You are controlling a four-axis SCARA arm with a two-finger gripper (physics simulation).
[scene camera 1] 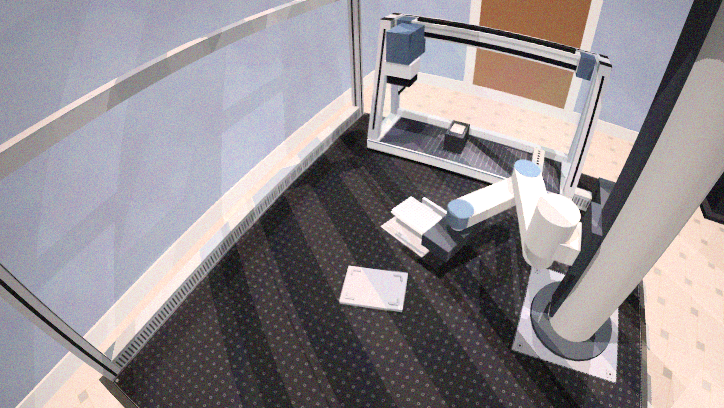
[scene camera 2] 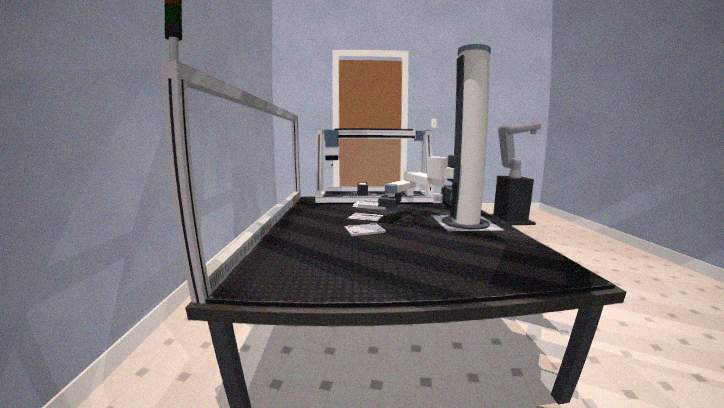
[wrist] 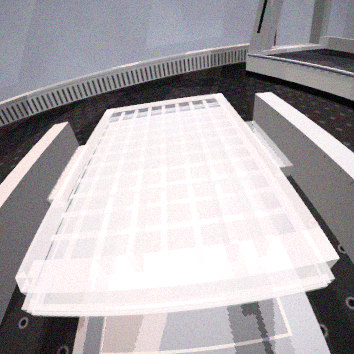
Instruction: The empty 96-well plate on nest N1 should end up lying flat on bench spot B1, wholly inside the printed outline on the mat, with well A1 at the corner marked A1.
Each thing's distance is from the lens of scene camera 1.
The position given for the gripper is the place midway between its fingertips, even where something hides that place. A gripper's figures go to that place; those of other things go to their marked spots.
gripper [scene camera 1: 410, 209]: 1.07 m
white well plate [scene camera 1: 414, 212]: 1.06 m
